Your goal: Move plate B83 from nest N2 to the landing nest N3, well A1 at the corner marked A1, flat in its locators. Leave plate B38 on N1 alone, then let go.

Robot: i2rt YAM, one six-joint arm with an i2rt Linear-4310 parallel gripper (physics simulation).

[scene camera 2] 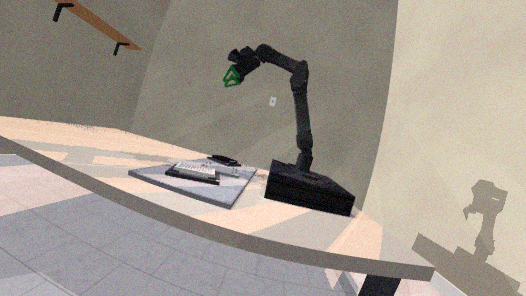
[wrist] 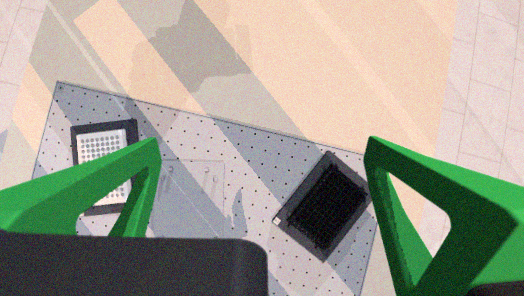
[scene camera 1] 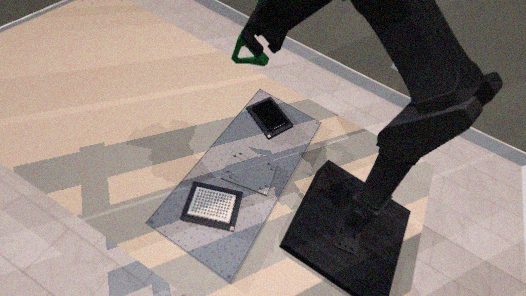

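Observation:
A white many-welled plate (scene camera 1: 212, 204) (scene camera 2: 194, 171) (wrist: 101, 144) sits in a dark nest (scene camera 1: 207, 224) (wrist: 130, 128) at one end of the board. A black plate (scene camera 1: 270, 114) (wrist: 327, 206) sits in another dark nest (wrist: 310, 182) at the other end, turned at an angle, with a small white corner tag (wrist: 276, 220). Between them is an empty pale nest (scene camera 1: 252, 177) (wrist: 192, 195) with small locators. Plate and nest names are not legible. My gripper (scene camera 1: 251, 58) (scene camera 2: 231, 77) (wrist: 262, 148) is open and empty, high above the board; its left finger partly hides the white plate in the wrist view.
The perforated grey board (scene camera 1: 172, 220) (scene camera 2: 220, 199) (wrist: 270, 145) lies on the wooden table (scene camera 1: 100, 65) (scene camera 2: 280, 215). The arm's black base (scene camera 1: 345, 240) (scene camera 2: 310, 192) stands beside it. A wall shelf (scene camera 2: 100, 25) is at the upper left in scene camera 2. Shadows cross the board and table.

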